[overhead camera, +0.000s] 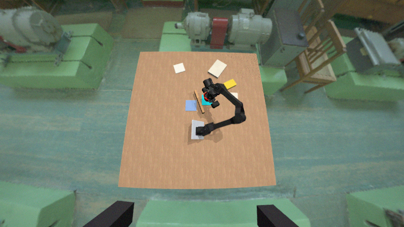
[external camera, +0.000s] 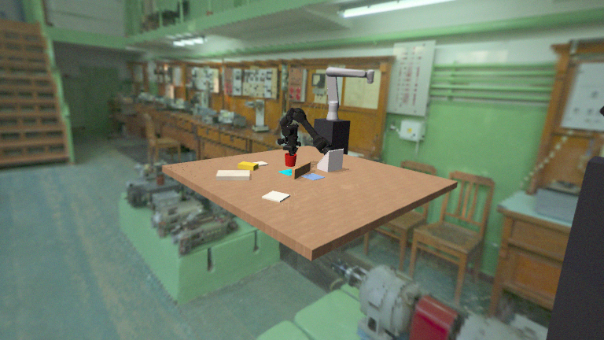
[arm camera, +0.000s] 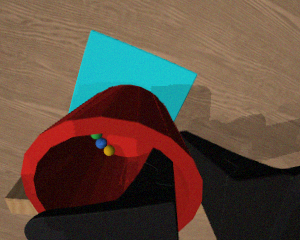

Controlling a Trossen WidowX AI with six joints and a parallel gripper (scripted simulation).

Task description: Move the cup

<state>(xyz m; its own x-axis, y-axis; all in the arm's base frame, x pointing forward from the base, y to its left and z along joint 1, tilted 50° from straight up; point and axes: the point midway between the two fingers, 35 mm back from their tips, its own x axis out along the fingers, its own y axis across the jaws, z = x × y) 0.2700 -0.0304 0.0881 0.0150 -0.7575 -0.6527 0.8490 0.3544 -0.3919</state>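
My gripper tip is 30 mm short of the cyan pad, 20 mm to the right of it and 90 mm above it. Also, from my gripper tip: blue pad 40 mm behind, 160 mm to the left, 90 mm below; then wooden bar 90 mm to the left, 60 mm below; then red cup 30 mm ahead, 10 mm to the left.
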